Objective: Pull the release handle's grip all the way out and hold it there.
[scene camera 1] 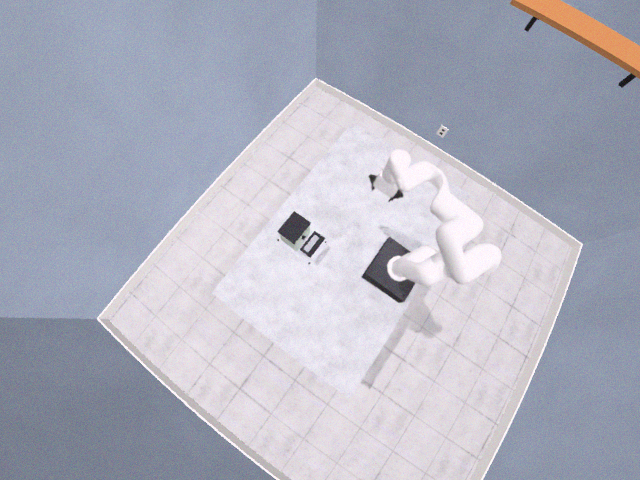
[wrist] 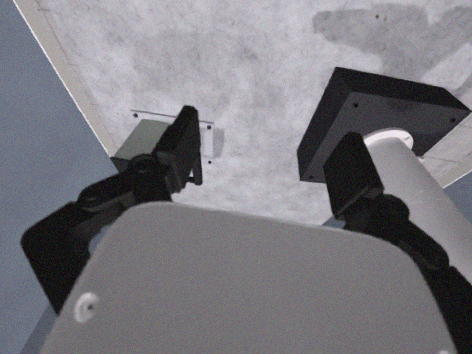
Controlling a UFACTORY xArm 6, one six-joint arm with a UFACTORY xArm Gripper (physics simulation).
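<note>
The release handle's box (scene camera 1: 294,227) (wrist: 142,137), grey-green with a black top, stands on the pale mat left of the robot's base in the scene view. Its grip (scene camera 1: 307,252), a black rectangular frame, sits at the box's side facing the robot's base. In the wrist view the box and its white base plate (wrist: 207,145) are partly hidden behind the left finger, and a dark bar of the grip (wrist: 198,175) shows beside that finger. My gripper (scene camera 1: 383,189) (wrist: 266,137) is open and empty, well apart from the grip, toward the upper right in the scene view.
The black base block (scene camera 1: 382,263) (wrist: 327,120) carries the white arm (scene camera 1: 460,224) (wrist: 420,185), right of the handle in the scene view. The pale mat (scene camera 1: 310,310) lies on the tiled floor (scene camera 1: 248,361). An orange shelf (scene camera 1: 584,28) is at the upper right.
</note>
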